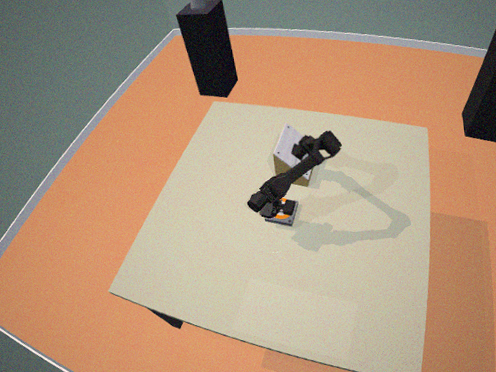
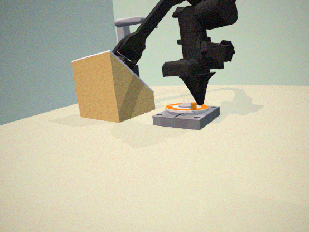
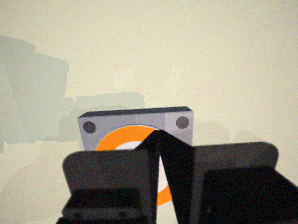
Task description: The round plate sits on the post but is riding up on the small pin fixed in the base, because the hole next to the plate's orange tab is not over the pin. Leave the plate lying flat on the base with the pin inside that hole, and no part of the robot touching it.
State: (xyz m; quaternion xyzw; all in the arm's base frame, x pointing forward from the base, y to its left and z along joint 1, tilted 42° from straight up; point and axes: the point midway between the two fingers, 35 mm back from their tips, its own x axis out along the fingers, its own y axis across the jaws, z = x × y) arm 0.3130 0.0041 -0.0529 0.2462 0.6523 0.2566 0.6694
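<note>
My gripper tip is 3 cm past the round plate, 1 cm to the right of it and 1 cm above it. From my gripper tip the other things lie so: square grey base (5 cm behind, 2 cm to the left, 2 cm below).
</note>
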